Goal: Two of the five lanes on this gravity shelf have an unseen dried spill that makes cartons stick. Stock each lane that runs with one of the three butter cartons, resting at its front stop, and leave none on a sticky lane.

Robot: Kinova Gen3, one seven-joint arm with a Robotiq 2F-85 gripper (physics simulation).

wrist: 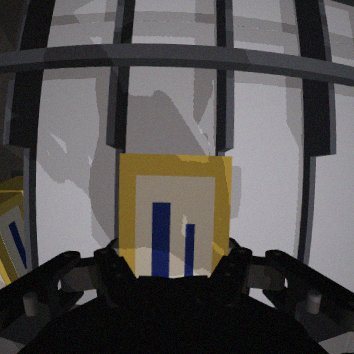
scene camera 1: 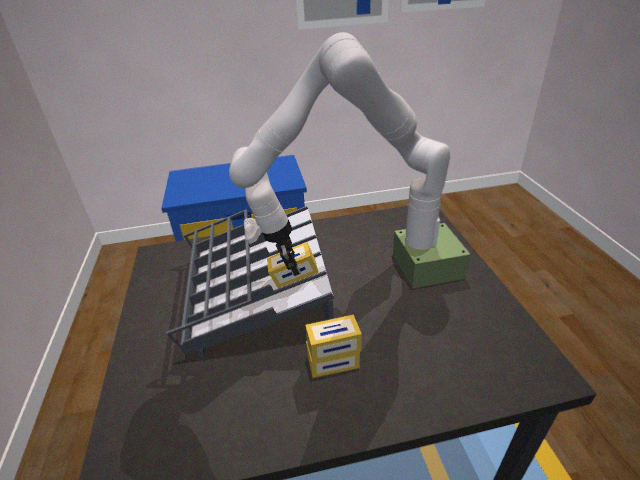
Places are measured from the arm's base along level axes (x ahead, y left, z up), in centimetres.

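Pixels of known places: gripper, fingertip midpoint: [wrist: 172, 243] [scene camera 1: 295, 266]; arm's base, link origin: [scene camera 1: 419, 240].
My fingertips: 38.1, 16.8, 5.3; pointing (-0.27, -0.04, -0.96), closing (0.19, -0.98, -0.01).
Ahead of a thing's pixels: the offset from my fingertips to its top centre, as dx, dy, dz. Level surfaces: height alone.
My gripper [scene camera 1: 294, 271] [wrist: 172, 243] is shut on a yellow butter carton @(+0.8, +0.1, +5.6) [scene camera 1: 306, 268] [wrist: 175, 215] with a white and blue label. It holds the carton by its sides at the upper end of the sloped shelf [scene camera 1: 227, 328] [wrist: 175, 56], low at the second lane from the carton stack's side. The carton lies lengthwise along the lane. Its underside is hidden, so I cannot tell whether it touches the lane. Two more butter cartons stand stacked on the table: the upper one @(-9.6, +21.1, -2.3) [scene camera 1: 333, 347] sits on the lower one @(-9.3, +20.9, -8.7) [scene camera 1: 336, 365]. Part of the stack shows at the wrist view's left edge.
Dark dividers separate the lanes, and grey bars cross above their lower part. The green base block [scene camera 1: 439, 273] of the arm stands right of the shelf on the dark table @(dz -15.2) [scene camera 1: 465, 372]. A blue cabinet [scene camera 1: 204, 188] stands behind the shelf.
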